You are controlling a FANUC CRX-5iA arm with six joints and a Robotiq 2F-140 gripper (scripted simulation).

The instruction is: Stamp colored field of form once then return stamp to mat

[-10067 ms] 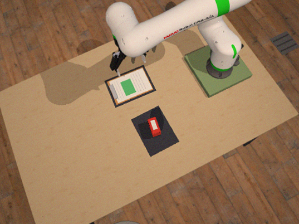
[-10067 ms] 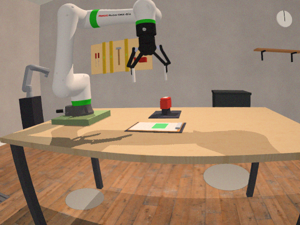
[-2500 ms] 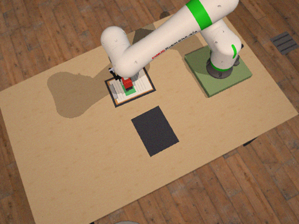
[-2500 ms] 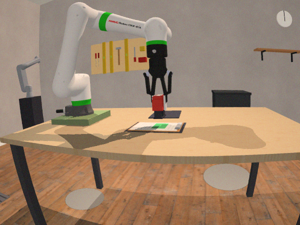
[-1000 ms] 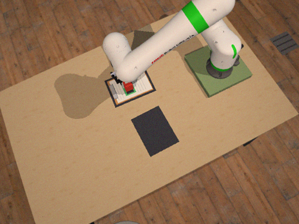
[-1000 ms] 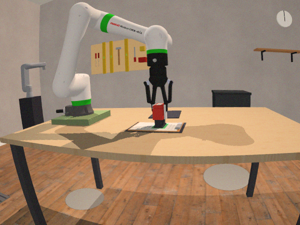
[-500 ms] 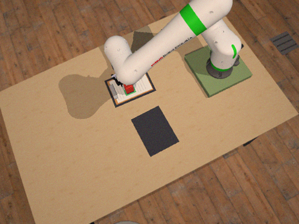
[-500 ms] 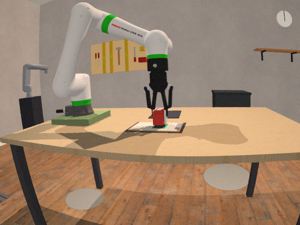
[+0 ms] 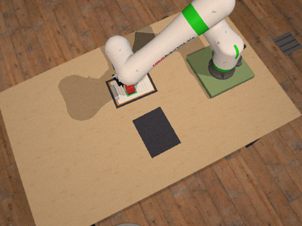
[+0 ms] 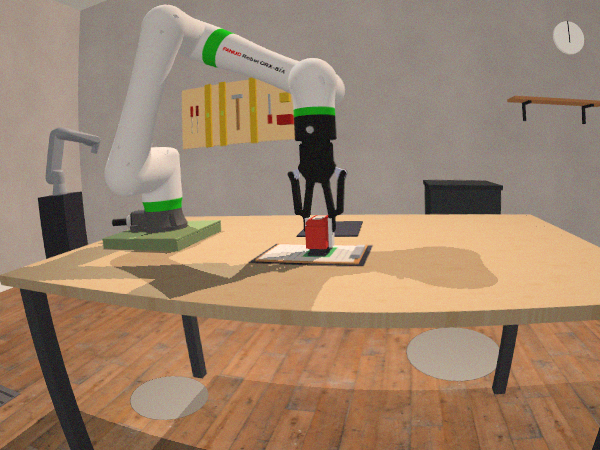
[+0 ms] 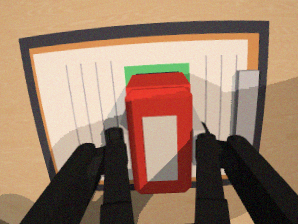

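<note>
Right now my hand is 10 mm to the left of the clipboard and 40 mm above it. The rest, counted from my hand: mat: 40 mm ahead, 300 mm to the left, 50 mm below; red stamp: 10 mm below.
</note>
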